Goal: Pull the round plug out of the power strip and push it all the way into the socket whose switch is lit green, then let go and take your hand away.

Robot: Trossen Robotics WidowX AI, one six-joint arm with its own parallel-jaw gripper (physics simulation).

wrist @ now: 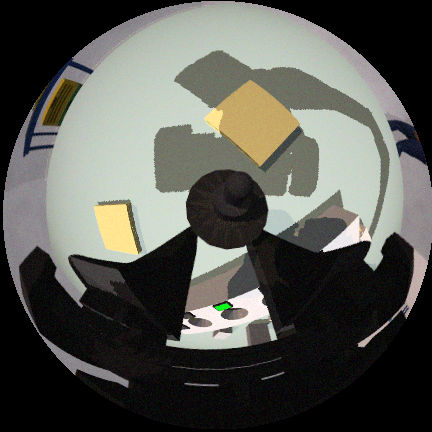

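My gripper, a round plug: both in the picture.
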